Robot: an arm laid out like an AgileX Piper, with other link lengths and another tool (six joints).
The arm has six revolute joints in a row. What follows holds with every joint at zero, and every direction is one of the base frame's. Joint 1 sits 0.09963 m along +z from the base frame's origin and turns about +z. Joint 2 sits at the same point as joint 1 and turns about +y. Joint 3 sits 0.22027 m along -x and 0.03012 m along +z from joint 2 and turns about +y. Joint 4 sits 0.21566 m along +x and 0.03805 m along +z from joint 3 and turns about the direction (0.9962, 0, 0.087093). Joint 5 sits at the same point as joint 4 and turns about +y. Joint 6 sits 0.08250 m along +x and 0.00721 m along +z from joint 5 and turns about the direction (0.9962, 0, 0.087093). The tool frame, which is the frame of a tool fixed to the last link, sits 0.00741 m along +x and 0.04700 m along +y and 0.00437 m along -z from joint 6; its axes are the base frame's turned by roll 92.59, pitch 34.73 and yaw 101.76 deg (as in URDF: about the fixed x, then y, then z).
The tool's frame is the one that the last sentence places.
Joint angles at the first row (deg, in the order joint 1, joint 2, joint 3, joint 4, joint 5, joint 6):
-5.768 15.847 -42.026 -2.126 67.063 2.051
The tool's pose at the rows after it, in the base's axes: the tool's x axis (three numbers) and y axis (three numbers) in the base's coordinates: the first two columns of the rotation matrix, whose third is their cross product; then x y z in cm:
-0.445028 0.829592 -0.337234 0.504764 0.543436 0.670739 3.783 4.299 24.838
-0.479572 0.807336 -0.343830 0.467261 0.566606 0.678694 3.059 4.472 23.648
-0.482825 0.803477 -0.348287 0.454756 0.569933 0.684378 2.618 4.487 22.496
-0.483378 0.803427 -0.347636 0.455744 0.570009 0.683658 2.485 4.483 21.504
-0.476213 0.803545 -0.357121 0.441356 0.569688 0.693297 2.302 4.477 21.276
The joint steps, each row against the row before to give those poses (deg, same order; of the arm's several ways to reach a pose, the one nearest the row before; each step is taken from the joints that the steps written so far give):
4.442 -4.626 3.662 -0.077 0.000 -0.426
2.744 -4.017 3.411 0.060 -0.285 -0.005
0.531 -3.725 3.157 0.000 -0.064 0.053
-0.005 -2.434 2.604 0.004 -0.084 -0.004
0.006 -1.657 0.804 -0.006 -0.337 0.005

